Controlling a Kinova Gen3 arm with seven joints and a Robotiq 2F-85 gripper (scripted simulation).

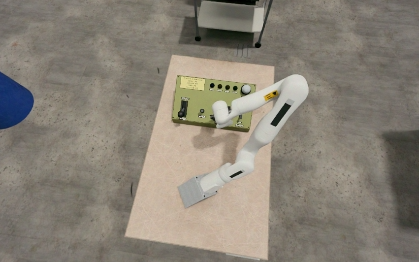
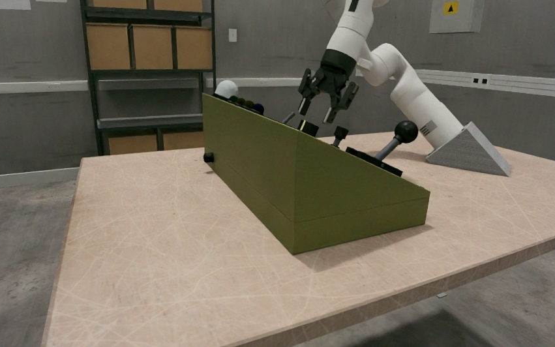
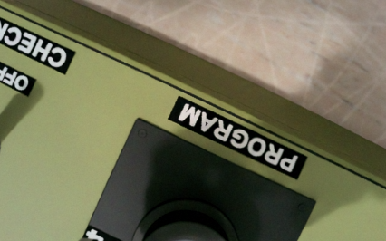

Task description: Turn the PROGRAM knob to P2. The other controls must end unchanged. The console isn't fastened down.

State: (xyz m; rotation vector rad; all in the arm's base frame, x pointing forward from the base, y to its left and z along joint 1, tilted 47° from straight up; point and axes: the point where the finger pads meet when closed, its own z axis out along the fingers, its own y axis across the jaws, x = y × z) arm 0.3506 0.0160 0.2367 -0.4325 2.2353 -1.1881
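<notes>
Right now the thin toggle is 2 cm behind my hand, 12 cm to the right of it and 3 cm below it. From my hand the other things lie so: black ball-topped lever (7 cm ahead, 23 cm to the left, 2 cm below); then small black knob (6 cm ahead, 11 cm to the left, 4 cm below).
</notes>
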